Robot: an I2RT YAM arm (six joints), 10 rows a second.
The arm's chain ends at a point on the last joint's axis. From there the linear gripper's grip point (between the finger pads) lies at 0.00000 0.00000 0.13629 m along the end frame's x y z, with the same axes.
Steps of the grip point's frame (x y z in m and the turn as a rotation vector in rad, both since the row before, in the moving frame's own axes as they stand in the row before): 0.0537, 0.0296, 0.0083, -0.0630, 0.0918, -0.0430; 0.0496, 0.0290, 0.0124, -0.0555, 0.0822, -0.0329; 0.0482, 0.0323, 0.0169, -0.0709, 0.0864, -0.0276; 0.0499, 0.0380, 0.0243, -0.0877, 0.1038, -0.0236; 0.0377, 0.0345, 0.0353, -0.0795, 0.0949, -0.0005; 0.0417, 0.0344, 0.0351, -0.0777, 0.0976, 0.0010; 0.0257, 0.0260, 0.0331, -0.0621, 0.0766, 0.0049; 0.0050, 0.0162, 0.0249, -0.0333, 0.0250, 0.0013
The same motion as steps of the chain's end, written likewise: 0.0410, 0.0213, 0.0091, -0.0630, 0.0918, -0.0430; 0.0383, 0.0216, 0.0131, -0.0555, 0.0822, -0.0329; 0.0363, 0.0228, 0.0178, -0.0709, 0.0864, -0.0276; 0.0357, 0.0263, 0.0256, -0.0877, 0.1038, -0.0236; 0.0248, 0.0237, 0.0363, -0.0795, 0.0949, -0.0005; 0.0284, 0.0238, 0.0362, -0.0777, 0.0976, 0.0010; 0.0153, 0.0175, 0.0338, -0.0621, 0.0766, 0.0049; 0.0016, 0.0117, 0.0250, -0.0333, 0.0250, 0.0013
